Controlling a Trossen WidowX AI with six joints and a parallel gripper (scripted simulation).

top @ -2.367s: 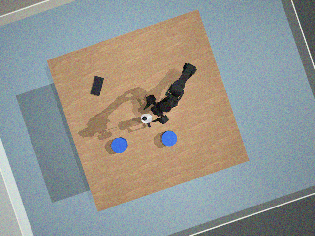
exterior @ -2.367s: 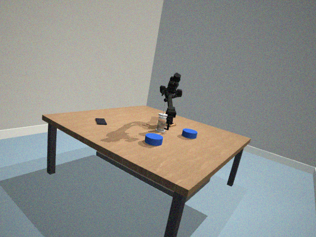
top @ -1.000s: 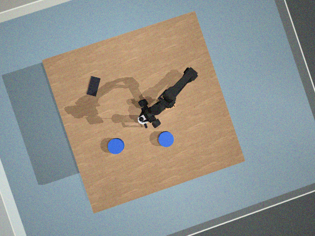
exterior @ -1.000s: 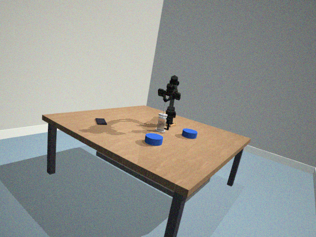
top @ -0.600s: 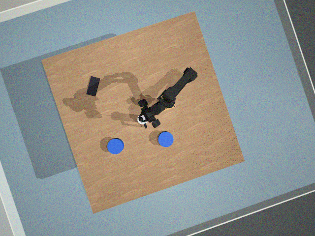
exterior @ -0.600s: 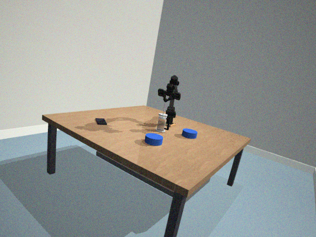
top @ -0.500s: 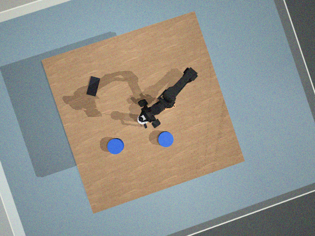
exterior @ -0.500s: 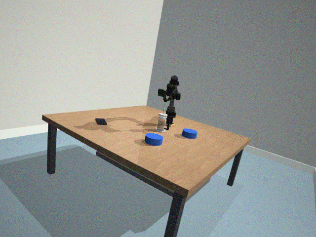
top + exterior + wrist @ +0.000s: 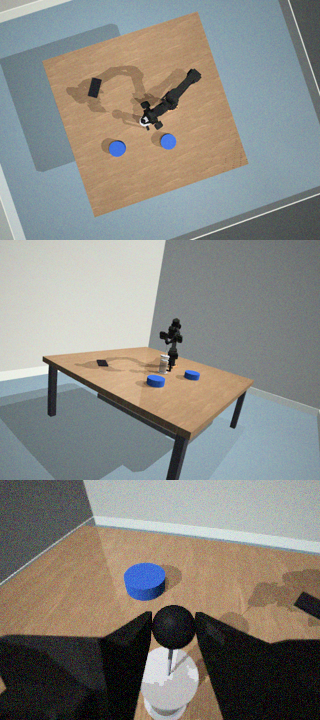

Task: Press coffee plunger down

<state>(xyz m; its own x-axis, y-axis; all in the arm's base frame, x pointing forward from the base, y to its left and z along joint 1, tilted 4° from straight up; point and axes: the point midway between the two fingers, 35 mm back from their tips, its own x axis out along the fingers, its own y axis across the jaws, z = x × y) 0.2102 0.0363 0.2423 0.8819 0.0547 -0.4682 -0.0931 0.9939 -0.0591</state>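
My gripper tip is 20 mm to the right of the coffee press and 120 mm above it. The rest, counted from my gripper tip: black slab 230 mm ahead, 420 mm to the right, 240 mm below.
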